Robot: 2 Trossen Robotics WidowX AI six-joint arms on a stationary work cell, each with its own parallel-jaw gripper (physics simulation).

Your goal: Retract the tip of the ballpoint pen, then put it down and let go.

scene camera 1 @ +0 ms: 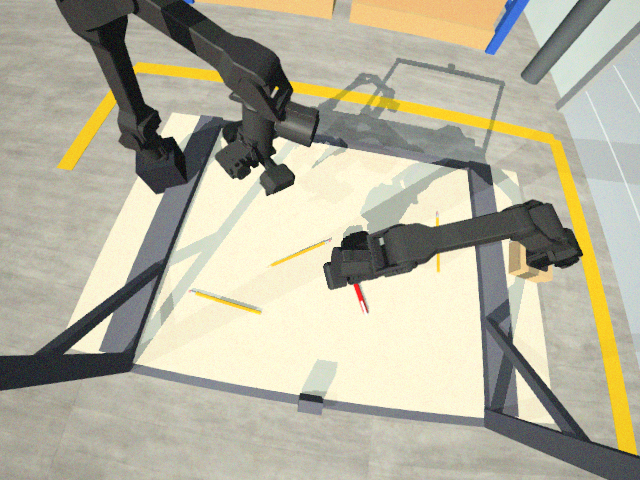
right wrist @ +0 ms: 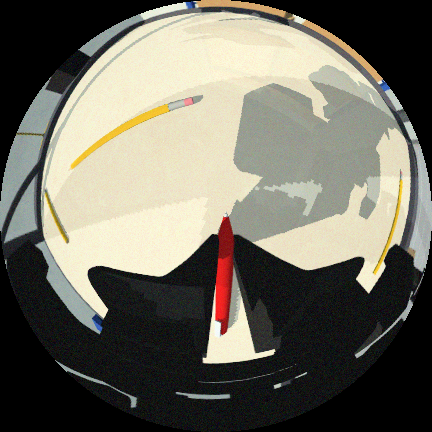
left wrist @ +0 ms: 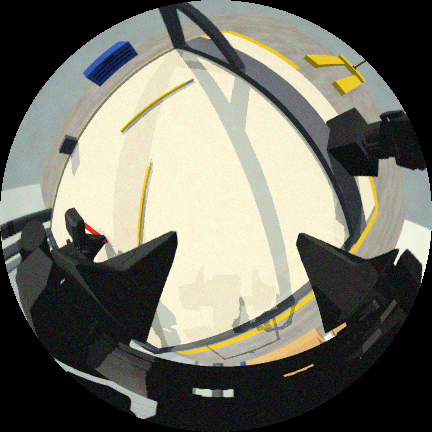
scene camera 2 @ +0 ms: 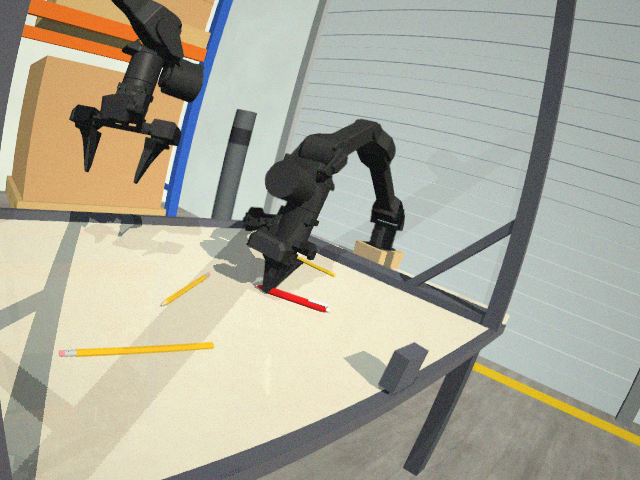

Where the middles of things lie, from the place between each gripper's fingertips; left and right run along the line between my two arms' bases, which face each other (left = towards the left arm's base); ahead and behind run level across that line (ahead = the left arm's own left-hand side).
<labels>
The red ballpoint pen [right wrist: 223,283] lies 160 mm behind my left hand, 300 mm to the right of it and 140 mm below it. Also, from my left hand: grey block [scene camera 2: 405,363] 430 mm behind, 240 mm to the right, 120 mm below; then wooden block [scene camera 1: 517,266] 40 mm ahead, 770 mm to the right, 120 mm below.
The red ballpoint pen is 4 cm behind my right hand, 2 cm to the right of it and 1 cm above it. From my right hand the other things lie so: grey block 31 cm behind, 4 cm to the left, 3 cm above; then wooden block 16 cm ahead, 50 cm to the right, 2 cm above.
</labels>
